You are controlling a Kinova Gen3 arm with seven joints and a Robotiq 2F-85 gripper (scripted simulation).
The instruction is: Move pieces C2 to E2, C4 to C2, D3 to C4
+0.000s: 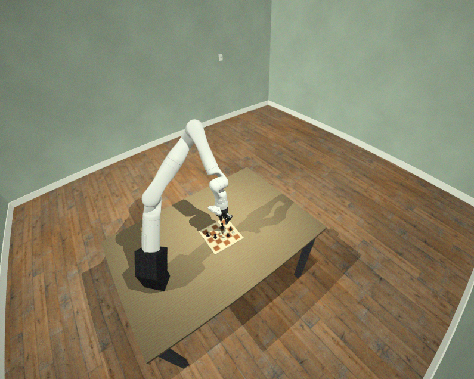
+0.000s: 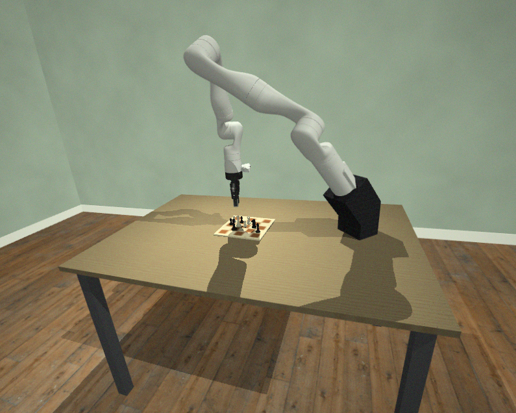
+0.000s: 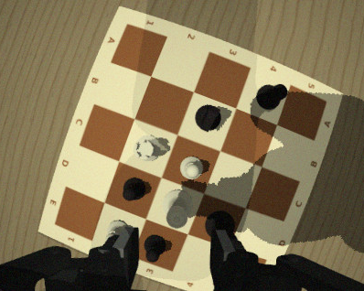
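My hand is 120 mm above the chessboard and 40 mm past it. From my hand the other things lie so: black knight: 110 mm below, 80 mm behind, 10 mm to the right.
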